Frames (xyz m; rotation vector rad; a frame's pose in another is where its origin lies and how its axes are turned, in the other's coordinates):
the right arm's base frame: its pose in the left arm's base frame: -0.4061 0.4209 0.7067 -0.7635 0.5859 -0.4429
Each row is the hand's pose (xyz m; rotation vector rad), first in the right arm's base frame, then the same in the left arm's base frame.
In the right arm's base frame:
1: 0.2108 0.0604 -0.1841 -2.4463 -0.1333 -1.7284
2: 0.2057 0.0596 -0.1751 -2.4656 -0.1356 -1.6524
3: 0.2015 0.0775 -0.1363 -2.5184 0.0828 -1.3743
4: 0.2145 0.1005 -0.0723 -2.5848 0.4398 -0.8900
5: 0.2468 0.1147 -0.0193 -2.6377 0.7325 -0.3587
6: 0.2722 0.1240 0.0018 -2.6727 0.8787 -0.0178
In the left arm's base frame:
1: -0.3544 0.2462 0.4858 2.3343 0.1448 0.6957
2: -0.3527 0.2531 0.4933 2.3750 0.1113 0.6495
3: -0.3283 0.2869 0.5038 2.4483 -0.1940 0.5432
4: -0.2740 0.3270 0.5194 2.4462 -0.7095 0.3002
5: -0.2137 0.3449 0.5288 2.3056 -1.1524 -0.0462
6: -0.1796 0.3472 0.5258 2.1497 -1.3547 -0.2933

